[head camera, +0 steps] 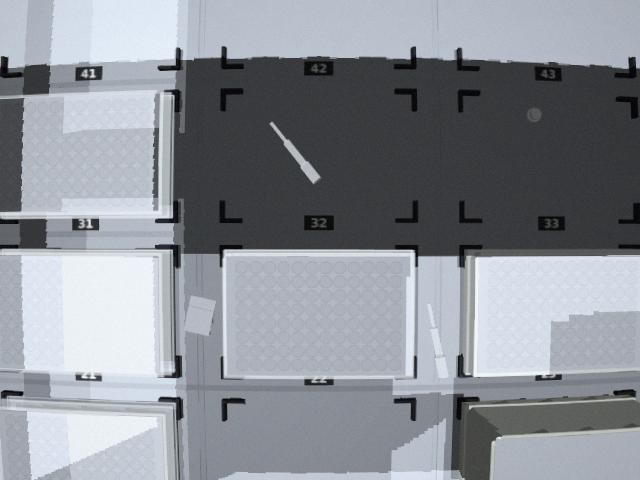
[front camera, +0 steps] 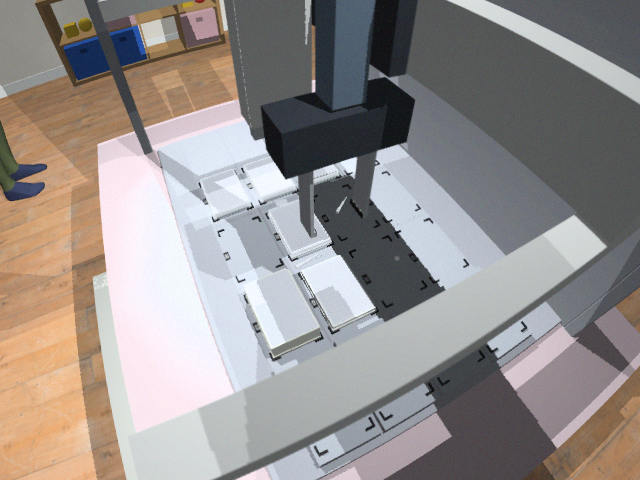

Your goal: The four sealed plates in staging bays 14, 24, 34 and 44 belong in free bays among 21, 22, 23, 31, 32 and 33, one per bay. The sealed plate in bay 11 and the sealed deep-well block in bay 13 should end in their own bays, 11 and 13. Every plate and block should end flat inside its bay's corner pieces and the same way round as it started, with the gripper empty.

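Frame: origin at the robot's base, x right, y ahead, z up, level; millimetres.
Seen in the pictures: gripper, between the fingertips: [front camera: 334, 219]; robot's base, origin of its link: [front camera: 200, 183].
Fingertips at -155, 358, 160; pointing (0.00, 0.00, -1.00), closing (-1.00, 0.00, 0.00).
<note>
Pixels of each thing's middle, then the offset from my fingertips to it, as dx, dy, dz. "*": a spot on its surface instead.
- bay 21, a spot on its surface: [head camera: 103, 312] [front camera: 272, 180] * +4, -272, -146
- bay 22, a spot on its surface: [head camera: 318, 315] [front camera: 298, 223] * +4, -130, -146
- bay 23, a spot on its surface: [head camera: 516, 315] * +6, +0, -146
- bay 31, a spot on its surface: [head camera: 90, 155] * -100, -281, -146
- bay 11, a spot on its surface: [head camera: 103, 449] [front camera: 232, 193] * +98, -276, -146
- bay 13, a spot on its surface: [head camera: 568, 457] * +87, +21, -118
- loose pipette tip, a spot on its surface: [head camera: 294, 152] [front camera: 341, 204] * -103, -146, -155
- small pale block, middle of its body: [head camera: 199, 315] +8, -212, -160
- small disc, middle of its body: [head camera: 534, 114] [front camera: 397, 258] -132, +22, -158
Sealed plates lie flat in bay 21 [front camera: 268, 180] [head camera: 103, 312], bay 22 [front camera: 294, 227] [head camera: 318, 315], bay 23 [front camera: 338, 291] [head camera: 516, 315] and bay 31 [front camera: 325, 171] [head camera: 90, 155]. The sealed plate in bay 11 [front camera: 224, 193] [head camera: 103, 449] and the taller deep-well block in bay 13 [front camera: 281, 312] [head camera: 568, 457] sit at their corner pieces. Outer ends of several are cut off in the head view. My gripper [front camera: 338, 223] is open and empty above the deck near bays 22 and 32. It does not show in the head view.
A loose pipette tip [front camera: 341, 204] [head camera: 294, 152] lies in bay 32. Another tip [front camera: 310, 260] [head camera: 436, 341] lies between bays 22 and 23. A small pale block [head camera: 200, 315] lies between bays 21 and 22. A small disc [front camera: 397, 258] [head camera: 534, 114] shows in bay 33.
</note>
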